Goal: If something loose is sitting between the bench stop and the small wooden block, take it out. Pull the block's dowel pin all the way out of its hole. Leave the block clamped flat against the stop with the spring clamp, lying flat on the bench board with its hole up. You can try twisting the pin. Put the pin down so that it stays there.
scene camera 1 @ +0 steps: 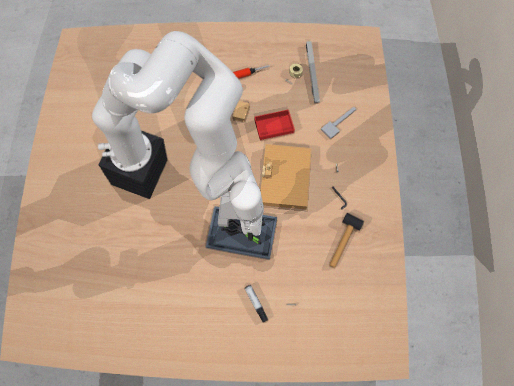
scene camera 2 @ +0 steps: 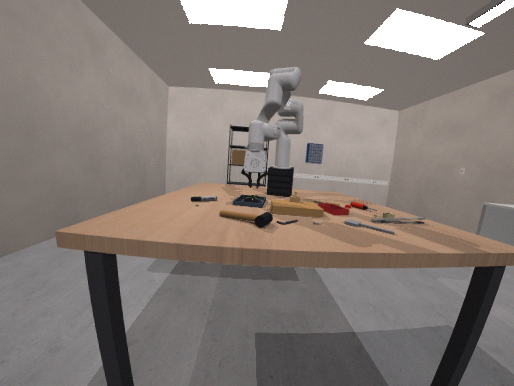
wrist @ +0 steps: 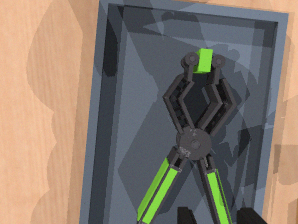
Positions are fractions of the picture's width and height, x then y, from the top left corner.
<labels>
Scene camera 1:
red tray: 0.53,0.32
grey tray: 0.42,0.62
bench stop: 0.56,0.48
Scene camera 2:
bench stop: 0.56,0.54
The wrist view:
grey tray: 0.44,0.59
</labels>
